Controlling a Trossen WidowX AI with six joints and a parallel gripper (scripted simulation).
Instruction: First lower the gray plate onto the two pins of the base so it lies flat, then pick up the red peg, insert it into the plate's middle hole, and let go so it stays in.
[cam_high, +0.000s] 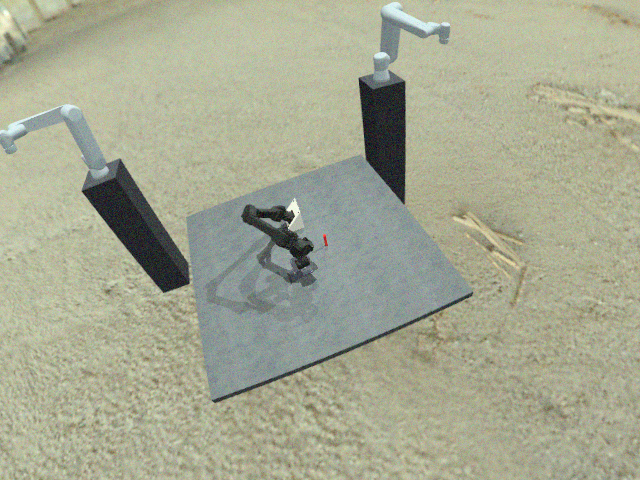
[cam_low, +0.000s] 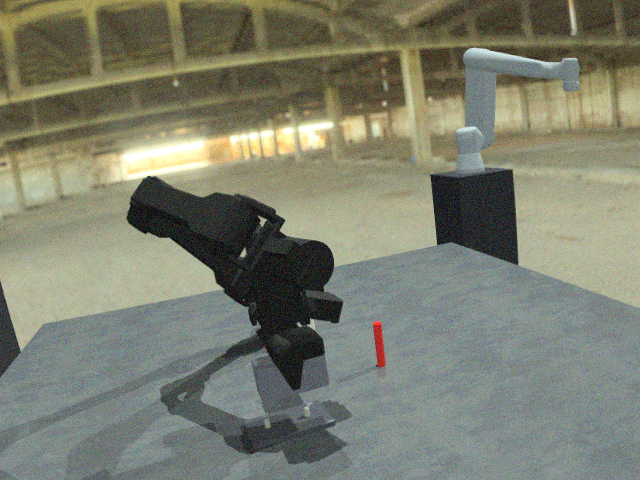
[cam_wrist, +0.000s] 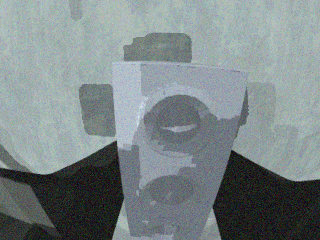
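Right now the base is 6 cm below my gripper tip and 2 cm to the right of it. Round my gripper tip: gray plate: 3 cm above; red peg: 17 cm to the left, 12 cm behind, 3 cm below.
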